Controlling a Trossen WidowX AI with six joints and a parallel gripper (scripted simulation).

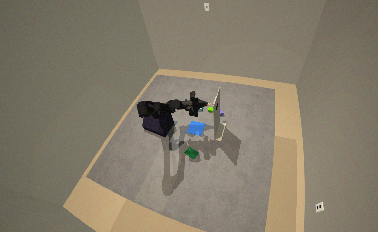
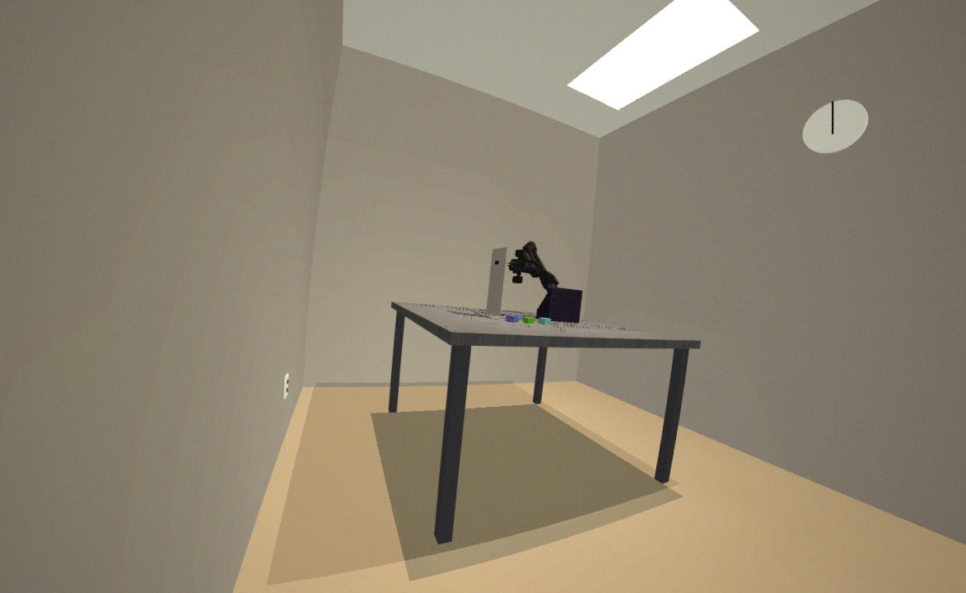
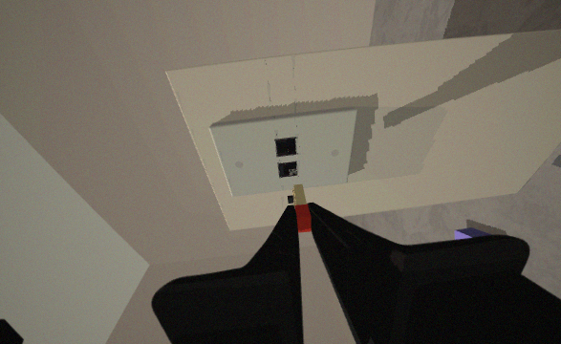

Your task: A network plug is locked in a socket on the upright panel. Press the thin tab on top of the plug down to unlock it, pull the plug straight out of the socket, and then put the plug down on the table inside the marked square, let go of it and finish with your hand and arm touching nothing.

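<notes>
Right now the blue marked square is 29 cm below my gripper tip, 11 cm behind it and 2 cm to the right of it. The rest, counted from my gripper tip: upright beige panel: 12 cm below, 7 cm ahead; then network plug: 1 cm ahead; then purple cube: 28 cm below, 18 cm to the left, 1 cm ahead.
</notes>
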